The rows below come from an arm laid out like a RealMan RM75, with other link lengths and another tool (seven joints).
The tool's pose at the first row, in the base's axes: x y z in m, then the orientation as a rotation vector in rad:
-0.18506, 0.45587, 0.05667, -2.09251, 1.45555, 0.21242
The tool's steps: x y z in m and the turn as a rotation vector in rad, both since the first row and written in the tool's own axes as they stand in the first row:
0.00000, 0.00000, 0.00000, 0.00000, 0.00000, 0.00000
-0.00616, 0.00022, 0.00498, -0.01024, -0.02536, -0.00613
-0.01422, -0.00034, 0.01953, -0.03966, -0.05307, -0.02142
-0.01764, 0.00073, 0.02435, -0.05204, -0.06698, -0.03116
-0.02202, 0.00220, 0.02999, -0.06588, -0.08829, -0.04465
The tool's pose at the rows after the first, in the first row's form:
-0.18506, 0.45587, 0.05667, -2.09251, 1.45555, 0.21242
-0.18674, 0.46347, 0.05520, -2.09473, 1.43591, 0.24365
-0.18666, 0.47794, 0.04698, -2.11685, 1.40794, 0.28849
-0.18805, 0.48304, 0.04413, -2.12720, 1.39105, 0.30833
-0.19003, 0.48926, 0.04088, -2.13774, 1.36572, 0.33522

